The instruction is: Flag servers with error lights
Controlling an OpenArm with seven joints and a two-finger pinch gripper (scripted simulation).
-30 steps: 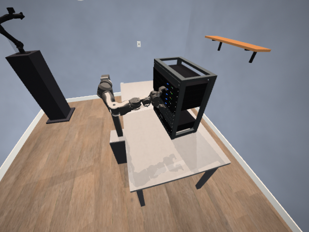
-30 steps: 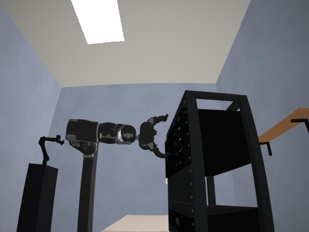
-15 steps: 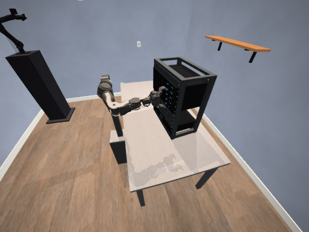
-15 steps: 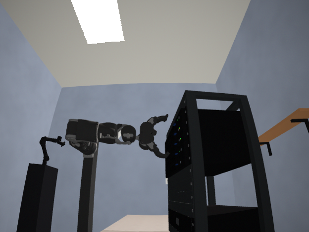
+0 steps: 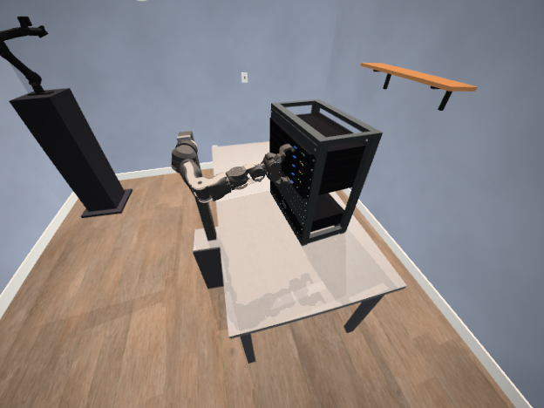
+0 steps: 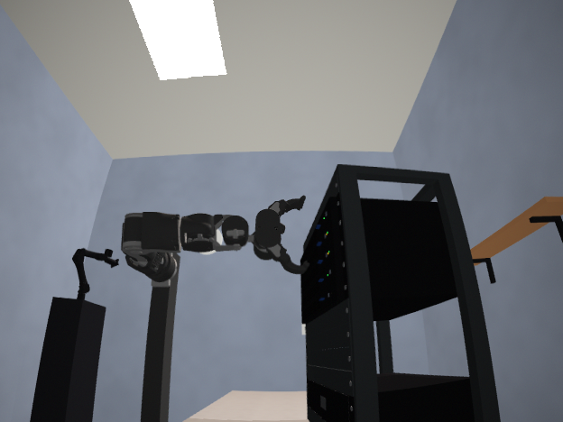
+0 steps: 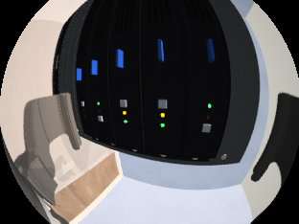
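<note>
Now: hand 3 cm short of the locate button and 1 cm to the right of it. From my hand the other things lie so: information tag (7 cm to the left, 6 cm ahead).
</note>
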